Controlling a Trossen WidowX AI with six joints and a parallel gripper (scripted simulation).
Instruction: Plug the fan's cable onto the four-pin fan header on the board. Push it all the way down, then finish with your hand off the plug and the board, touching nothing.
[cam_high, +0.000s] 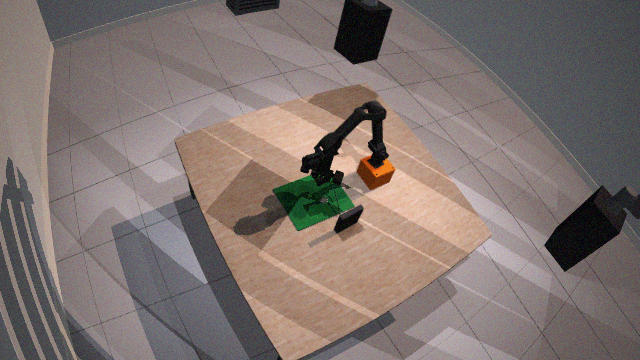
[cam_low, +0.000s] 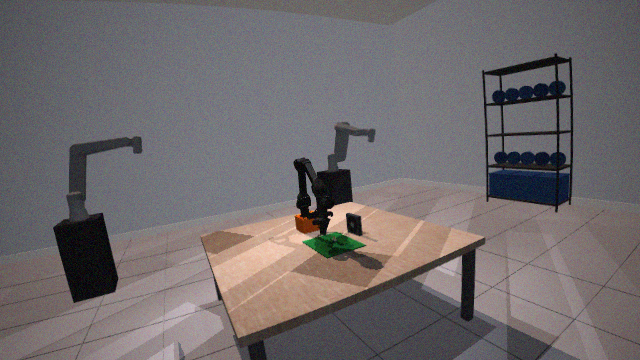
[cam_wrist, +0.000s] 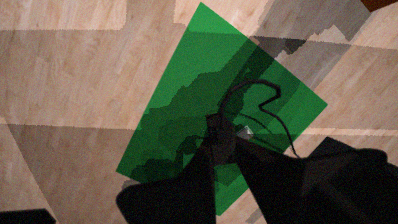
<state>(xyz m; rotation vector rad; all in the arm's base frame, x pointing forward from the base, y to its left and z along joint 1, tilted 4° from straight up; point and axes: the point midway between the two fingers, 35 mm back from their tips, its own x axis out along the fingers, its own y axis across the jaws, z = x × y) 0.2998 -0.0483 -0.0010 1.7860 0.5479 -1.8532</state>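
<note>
The green board lies 8 cm below my gripper tip, 3 cm ahead of it and 2 cm to the left of it. Round my gripper tip: black fan: 21 cm to the left, 1 cm below, 1 cm behind; then dark plug: 1 cm to the right, 1 cm behind, 1 cm above.
</note>
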